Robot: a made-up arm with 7 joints. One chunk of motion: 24 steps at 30 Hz.
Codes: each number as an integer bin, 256 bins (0 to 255) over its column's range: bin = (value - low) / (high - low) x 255, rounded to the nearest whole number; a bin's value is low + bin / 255 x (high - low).
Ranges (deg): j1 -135..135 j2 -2.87..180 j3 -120.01..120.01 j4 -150..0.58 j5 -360.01..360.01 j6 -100.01..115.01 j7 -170.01..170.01
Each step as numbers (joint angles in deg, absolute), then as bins.
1 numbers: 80.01 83.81 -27.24 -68.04 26.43 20.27 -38.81
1 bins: 203 121 99 139 137 143 98
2 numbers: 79.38 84.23 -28.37 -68.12 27.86 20.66 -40.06
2 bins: 202 121 97 139 137 143 97
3 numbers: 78.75 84.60 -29.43 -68.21 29.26 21.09 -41.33
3 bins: 202 122 96 139 138 144 97
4 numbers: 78.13 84.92 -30.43 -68.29 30.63 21.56 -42.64
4 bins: 201 122 95 138 138 144 96
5 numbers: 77.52 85.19 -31.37 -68.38 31.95 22.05 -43.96
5 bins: 201 123 94 138 139 145 95
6 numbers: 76.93 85.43 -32.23 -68.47 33.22 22.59 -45.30
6 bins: 200 123 93 138 139 145 94
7 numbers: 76.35 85.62 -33.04 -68.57 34.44 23.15 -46.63
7 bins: 200 123 92 138 140 146 93
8 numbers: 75.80 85.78 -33.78 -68.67 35.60 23.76 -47.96
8 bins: 199 124 92 138 140 147 92
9 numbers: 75.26 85.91 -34.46 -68.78 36.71 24.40 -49.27
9 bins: 199 124 91 138 141 148 91
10 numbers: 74.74 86.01 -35.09 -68.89 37.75 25.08 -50.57
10 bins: 198 124 90 137 141 148 90
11 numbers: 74.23 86.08 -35.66 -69.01 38.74 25.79 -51.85
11 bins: 198 124 90 137 141 149 89
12 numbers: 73.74 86.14 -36.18 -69.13 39.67 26.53 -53.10
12 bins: 197 124 89 137 142 150 88
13 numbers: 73.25 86.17 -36.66 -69.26 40.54 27.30 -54.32
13 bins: 197 124 89 137 142 151 87
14 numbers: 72.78 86.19 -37.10 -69.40 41.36 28.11 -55.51
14 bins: 196 124 88 136 142 152 86
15 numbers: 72.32 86.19 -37.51 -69.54 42.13 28.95 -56.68
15 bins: 196 124 88 136 142 153 85
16 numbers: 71.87 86.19 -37.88 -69.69 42.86 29.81 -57.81
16 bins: 195 124 87 136 143 154 84
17 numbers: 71.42 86.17 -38.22 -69.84 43.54 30.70 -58.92
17 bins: 195 124 87 136 143 155 83
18 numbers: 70.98 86.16 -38.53 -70.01 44.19 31.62 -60.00
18 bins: 195 124 87 135 143 156 83
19 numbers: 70.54 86.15 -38.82 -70.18 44.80 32.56 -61.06
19 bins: 194 124 86 135 143 157 82
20 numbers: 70.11 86.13 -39.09 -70.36 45.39 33.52 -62.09
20 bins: 194 124 86 135 144 158 81
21 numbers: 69.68 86.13 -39.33 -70.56 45.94 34.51 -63.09
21 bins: 193 124 86 135 144 160 80
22 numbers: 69.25 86.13 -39.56 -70.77 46.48 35.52 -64.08
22 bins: 193 124 85 134 144 161 79
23 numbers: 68.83 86.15 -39.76 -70.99 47.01 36.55 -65.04
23 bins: 193 124 85 134 144 162 79
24 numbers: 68.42 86.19 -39.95 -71.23 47.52 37.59 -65.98
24 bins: 192 124 85 133 144 163 78
